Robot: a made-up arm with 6 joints. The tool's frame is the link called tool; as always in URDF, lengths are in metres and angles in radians. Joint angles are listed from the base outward. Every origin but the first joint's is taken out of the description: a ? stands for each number. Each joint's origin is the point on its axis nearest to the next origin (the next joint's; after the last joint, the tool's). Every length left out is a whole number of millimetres.
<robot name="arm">
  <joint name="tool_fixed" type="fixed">
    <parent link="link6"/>
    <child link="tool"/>
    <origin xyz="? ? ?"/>
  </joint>
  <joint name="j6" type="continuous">
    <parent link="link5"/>
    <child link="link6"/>
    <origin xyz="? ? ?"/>
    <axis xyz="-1 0 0"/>
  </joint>
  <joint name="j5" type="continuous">
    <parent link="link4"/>
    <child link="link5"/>
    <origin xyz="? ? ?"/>
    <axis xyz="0 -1 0"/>
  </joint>
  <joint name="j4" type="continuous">
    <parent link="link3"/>
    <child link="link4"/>
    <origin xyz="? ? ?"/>
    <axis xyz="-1 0 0"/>
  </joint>
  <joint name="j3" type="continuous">
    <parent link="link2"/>
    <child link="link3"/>
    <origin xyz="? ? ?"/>
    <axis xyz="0 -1 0"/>
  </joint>
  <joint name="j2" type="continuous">
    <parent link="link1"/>
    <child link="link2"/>
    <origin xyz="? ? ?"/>
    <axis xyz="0 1 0"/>
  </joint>
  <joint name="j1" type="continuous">
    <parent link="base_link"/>
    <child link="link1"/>
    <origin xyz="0 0 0.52"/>
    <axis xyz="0 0 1"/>
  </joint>
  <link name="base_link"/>
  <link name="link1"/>
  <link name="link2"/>
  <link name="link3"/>
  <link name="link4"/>
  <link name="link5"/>
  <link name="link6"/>
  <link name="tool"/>
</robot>
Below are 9 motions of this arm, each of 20 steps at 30 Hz.
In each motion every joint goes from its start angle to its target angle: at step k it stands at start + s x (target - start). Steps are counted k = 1, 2, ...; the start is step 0. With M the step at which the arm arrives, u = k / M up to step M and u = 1 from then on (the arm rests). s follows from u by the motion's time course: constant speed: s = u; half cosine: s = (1 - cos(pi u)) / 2; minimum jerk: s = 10 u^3 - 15 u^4 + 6 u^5.
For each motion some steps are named. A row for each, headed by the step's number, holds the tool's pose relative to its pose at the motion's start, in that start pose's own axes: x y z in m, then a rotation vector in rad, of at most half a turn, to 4 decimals.
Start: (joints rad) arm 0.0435 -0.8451 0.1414 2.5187 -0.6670 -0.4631
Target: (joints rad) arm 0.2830 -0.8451 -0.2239 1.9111 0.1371 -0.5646
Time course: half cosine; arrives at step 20
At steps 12, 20:
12: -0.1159 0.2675 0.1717 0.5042 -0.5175 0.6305
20: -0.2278 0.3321 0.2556 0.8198 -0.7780 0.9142

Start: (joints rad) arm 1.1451 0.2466 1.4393 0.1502 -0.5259 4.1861
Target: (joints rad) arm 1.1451 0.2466 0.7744 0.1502 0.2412 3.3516
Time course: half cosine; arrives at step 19
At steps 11, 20:
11: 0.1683 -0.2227 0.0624 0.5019 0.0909 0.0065
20: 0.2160 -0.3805 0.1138 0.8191 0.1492 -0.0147

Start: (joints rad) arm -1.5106 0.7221 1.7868 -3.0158 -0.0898 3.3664
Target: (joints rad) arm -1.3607 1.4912 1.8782 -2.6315 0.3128 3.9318
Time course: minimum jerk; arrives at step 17
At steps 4, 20:
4: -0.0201 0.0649 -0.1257 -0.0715 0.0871 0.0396
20: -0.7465 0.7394 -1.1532 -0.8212 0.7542 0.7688

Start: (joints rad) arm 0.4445 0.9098 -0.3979 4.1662 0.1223 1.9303
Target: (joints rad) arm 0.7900 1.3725 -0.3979 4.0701 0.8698 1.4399
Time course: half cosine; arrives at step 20
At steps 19, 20:
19: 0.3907 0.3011 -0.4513 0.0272 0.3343 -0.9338
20: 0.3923 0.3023 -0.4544 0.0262 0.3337 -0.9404

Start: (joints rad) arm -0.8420 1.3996 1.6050 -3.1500 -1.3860 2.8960
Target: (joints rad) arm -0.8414 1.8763 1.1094 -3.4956 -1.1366 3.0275
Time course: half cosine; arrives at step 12
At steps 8, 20:
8: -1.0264 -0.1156 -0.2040 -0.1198 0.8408 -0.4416
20: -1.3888 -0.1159 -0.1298 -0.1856 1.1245 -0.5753

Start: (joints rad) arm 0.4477 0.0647 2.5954 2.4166 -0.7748 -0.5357
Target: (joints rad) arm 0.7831 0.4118 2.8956 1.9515 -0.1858 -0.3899
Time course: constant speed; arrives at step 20
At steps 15, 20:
15: -0.2936 0.1387 -0.1316 0.2334 -0.0772 0.4835
20: -0.4025 0.1372 -0.1457 0.3560 -0.1135 0.5924

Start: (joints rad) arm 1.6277 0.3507 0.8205 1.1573 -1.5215 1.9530
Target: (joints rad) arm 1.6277 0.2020 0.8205 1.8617 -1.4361 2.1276
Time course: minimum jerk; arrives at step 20
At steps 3, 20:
3: -0.0027 0.0065 -0.0081 -0.0020 0.0190 0.0035
20: -0.1532 0.2708 -0.2701 -0.0807 0.6781 0.2420

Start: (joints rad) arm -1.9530 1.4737 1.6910 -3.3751 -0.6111 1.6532
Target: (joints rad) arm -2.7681 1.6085 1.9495 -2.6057 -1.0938 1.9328
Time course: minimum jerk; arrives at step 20
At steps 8, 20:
8: -0.0083 0.1451 0.5089 -0.4802 -0.0255 0.2175
20: -0.3428 0.6458 1.3709 -1.5319 0.0832 0.4578

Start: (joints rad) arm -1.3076 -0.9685 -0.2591 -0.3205 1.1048 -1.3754
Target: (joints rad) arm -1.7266 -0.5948 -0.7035 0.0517 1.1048 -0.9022
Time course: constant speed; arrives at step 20
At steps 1, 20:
1: -0.0083 -0.0436 -0.0113 -0.0629 0.0226 -0.0300
20: -0.3154 -0.7236 0.1515 -1.1261 0.5041 -0.6247

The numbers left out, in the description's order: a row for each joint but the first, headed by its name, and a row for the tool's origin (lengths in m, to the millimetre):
tool: 0 0 0
j6: 0.23 0 0
j5: 0 0 0
j4: 0.69 0 0.21
j3: 0 0 1.18
j2: 0.23 0 0

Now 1 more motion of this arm.
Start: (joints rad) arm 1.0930 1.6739 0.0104 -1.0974 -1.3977 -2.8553
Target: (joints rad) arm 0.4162 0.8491 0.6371 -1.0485 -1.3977 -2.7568
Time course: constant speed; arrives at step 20
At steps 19, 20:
19: -1.2992 0.1136 1.3827 -0.9540 1.1569 -0.3427
20: -1.3199 0.1599 1.4819 -0.9856 1.2346 -0.3393

